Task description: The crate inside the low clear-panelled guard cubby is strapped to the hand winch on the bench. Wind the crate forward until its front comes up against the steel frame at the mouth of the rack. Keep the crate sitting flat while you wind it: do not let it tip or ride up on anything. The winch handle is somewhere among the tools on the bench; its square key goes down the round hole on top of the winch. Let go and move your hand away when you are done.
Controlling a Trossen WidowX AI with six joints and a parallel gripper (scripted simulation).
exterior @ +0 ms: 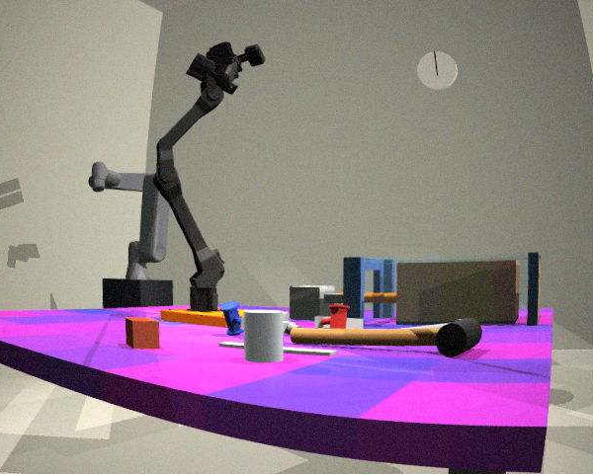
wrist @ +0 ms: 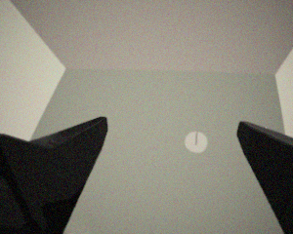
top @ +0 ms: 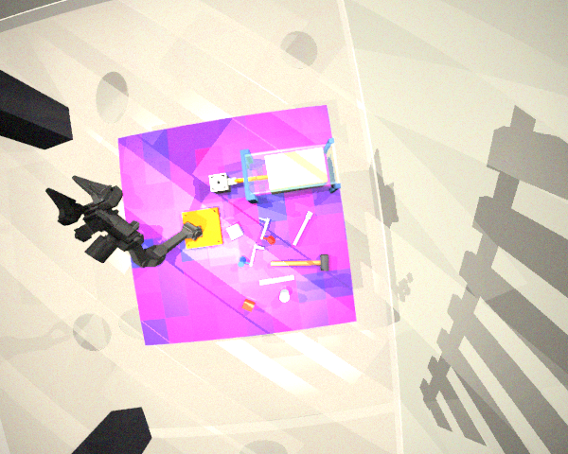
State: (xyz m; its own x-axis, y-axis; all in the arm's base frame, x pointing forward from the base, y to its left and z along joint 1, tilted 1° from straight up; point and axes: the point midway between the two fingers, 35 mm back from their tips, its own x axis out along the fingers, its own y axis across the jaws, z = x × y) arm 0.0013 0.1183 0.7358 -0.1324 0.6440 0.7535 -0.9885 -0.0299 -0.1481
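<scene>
My gripper tip is 380 mm short of the red-knobbed winch handle, 230 mm to the left of it and 770 mm above it. Round my gripper tip: hand winch 180 mm ahead, 90 mm to the left, 760 mm below; blue knob 220 mm ahead, 370 mm to the right, 760 mm below; blue frame 360 mm ahead, 80 mm to the left, 680 mm below.
</scene>
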